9 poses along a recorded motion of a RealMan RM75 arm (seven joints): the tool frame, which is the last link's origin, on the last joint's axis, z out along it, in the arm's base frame.
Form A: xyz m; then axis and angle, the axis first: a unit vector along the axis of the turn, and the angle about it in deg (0 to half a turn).
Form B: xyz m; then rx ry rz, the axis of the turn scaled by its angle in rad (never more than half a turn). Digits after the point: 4 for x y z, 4 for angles.
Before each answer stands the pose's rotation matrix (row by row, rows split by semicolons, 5 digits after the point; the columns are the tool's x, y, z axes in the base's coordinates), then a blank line. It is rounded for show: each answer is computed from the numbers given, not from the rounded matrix.
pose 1, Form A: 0.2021 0.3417 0.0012 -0.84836 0.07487 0.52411 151.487
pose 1, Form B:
0.47341 -0.36951 -0.79959; 0.13086 -0.86818 0.47869; -0.87107 -0.33125 -0.36265

0.2021 0.3417 0.0012 -2.2430 0.1980 1.3857
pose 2, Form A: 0.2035 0.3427 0.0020 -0.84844 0.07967 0.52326 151.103
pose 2, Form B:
0.47458 -0.37963 -0.79413; 0.12608 -0.86359 0.48818; -0.87113 -0.33181 -0.36198

0.2035 0.3427 0.0020 -2.2375 0.2101 1.3800
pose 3, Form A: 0.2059 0.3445 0.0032 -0.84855 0.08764 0.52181 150.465
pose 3, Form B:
0.47645 -0.39630 -0.78482; 0.11816 -0.85569 0.50382; -0.87123 -0.33278 -0.36087

0.2059 0.3445 0.0032 -2.2284 0.2302 1.3703
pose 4, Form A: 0.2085 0.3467 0.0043 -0.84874 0.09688 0.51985 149.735
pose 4, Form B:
0.47885 -0.41525 -0.77348; 0.10876 -0.84621 0.52163; -0.87114 -0.33390 -0.36004

0.2085 0.3467 0.0043 -2.2181 0.2532 1.3586
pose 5, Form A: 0.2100 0.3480 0.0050 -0.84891 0.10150 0.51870 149.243
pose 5, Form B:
0.48059 -0.42547 -0.76682; 0.10505 -0.84019 0.53202; -0.87063 -0.33624 -0.35909

0.2100 0.3480 0.0050 -2.2112 0.2644 1.3511
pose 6, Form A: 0.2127 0.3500 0.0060 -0.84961 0.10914 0.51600 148.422
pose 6, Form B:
0.48486 -0.44193 -0.75473; 0.09849 -0.82987 0.54920; -0.86903 -0.34061 -0.35884

0.2127 0.3500 0.0060 -2.2009 0.2827 1.3367
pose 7, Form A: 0.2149 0.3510 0.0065 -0.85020 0.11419 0.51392 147.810
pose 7, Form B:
0.48829 -0.45303 -0.74588; 0.09453 -0.82221 0.56128; -0.86754 -0.34458 -0.35865

0.2149 0.3510 0.0065 -2.1933 0.2946 1.3258
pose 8, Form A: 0.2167 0.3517 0.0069 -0.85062 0.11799 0.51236 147.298
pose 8, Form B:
0.49094 -0.46164 -0.73883; 0.09199 -0.81586 0.57089; -0.86632 -0.34824 -0.35807

0.2167 0.3517 0.0069 -2.1868 0.3033 1.3172
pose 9, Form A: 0.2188 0.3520 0.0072 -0.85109 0.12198 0.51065 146.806
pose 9, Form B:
0.49369 -0.47026 -0.73152; 0.08888 -0.80949 0.58037; -0.86508 -0.35154 -0.35784

0.2188 0.3520 0.0072 -2.1807 0.3125 1.3084
